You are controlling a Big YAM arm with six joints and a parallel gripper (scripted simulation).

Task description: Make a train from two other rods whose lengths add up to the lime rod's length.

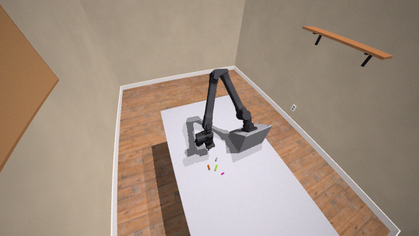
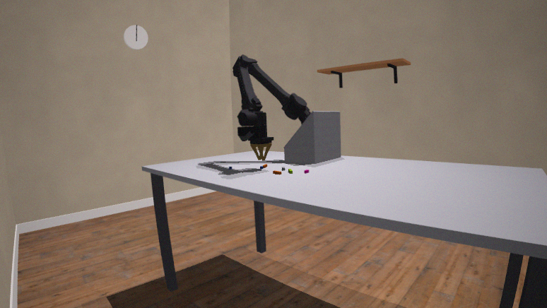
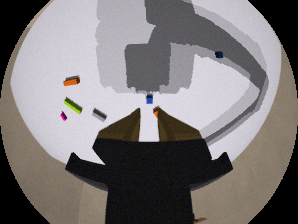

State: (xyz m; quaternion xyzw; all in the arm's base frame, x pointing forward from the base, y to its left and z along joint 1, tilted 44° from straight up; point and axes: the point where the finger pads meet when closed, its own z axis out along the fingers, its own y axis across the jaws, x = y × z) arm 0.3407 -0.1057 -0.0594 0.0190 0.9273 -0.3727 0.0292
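The grey rod is 100 mm to the left of my hand, 40 mm below it and 30 mm behind it. Also, from my hand: magenta rod 230 mm to the left, 40 mm below, 30 mm behind; then lime rod 170 mm to the left, 40 mm below.
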